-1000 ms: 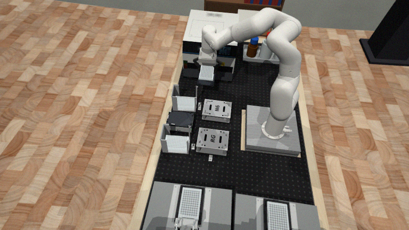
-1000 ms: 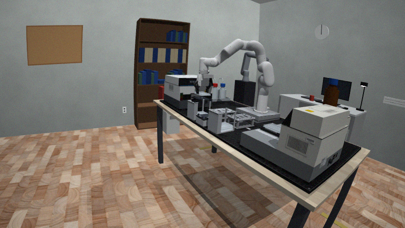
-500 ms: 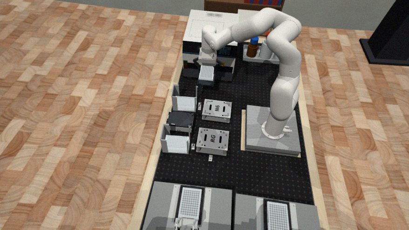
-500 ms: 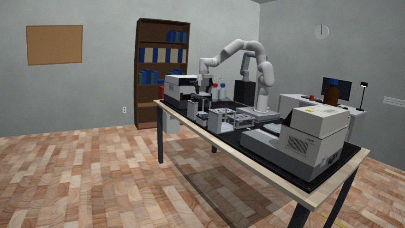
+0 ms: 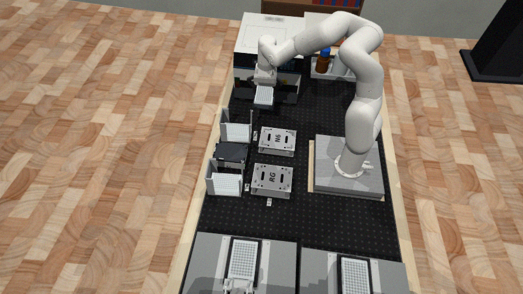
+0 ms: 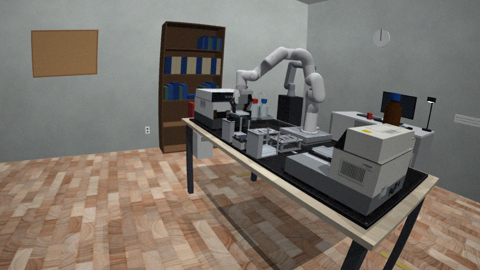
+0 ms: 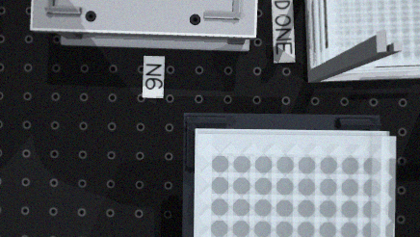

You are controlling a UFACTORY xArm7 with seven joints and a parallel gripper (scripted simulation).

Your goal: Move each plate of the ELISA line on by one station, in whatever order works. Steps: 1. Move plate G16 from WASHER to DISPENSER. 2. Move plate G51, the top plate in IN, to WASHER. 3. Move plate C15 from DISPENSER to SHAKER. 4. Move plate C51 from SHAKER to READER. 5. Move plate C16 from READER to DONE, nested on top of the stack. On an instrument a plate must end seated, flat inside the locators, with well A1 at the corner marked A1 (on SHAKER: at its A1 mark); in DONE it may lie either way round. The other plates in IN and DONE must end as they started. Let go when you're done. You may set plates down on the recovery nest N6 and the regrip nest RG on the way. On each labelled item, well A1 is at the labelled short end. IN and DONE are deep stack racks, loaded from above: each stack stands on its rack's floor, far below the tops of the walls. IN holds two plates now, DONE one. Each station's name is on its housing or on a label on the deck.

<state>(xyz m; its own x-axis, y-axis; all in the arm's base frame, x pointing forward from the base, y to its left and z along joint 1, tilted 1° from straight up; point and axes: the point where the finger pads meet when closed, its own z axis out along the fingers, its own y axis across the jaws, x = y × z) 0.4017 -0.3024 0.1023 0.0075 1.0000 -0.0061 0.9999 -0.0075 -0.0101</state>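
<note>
My hand is 40 mm above the dark pull-out tray.
</note>
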